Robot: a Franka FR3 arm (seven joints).
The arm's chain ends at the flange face. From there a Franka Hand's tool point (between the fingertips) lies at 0.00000 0.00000 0.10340 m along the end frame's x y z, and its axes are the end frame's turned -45 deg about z.
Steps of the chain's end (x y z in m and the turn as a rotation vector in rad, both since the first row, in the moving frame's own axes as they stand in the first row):
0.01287 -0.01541 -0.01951 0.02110 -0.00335 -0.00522
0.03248 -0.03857 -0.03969 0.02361 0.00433 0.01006
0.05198 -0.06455 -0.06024 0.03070 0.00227 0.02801
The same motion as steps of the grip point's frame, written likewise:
0.02129 -0.00359 -0.01953 0.01729 0.01255 -0.00522
0.05229 -0.00571 -0.03972 0.01363 0.01976 0.01006
0.08484 -0.01093 -0.06029 0.02010 0.02331 0.02801

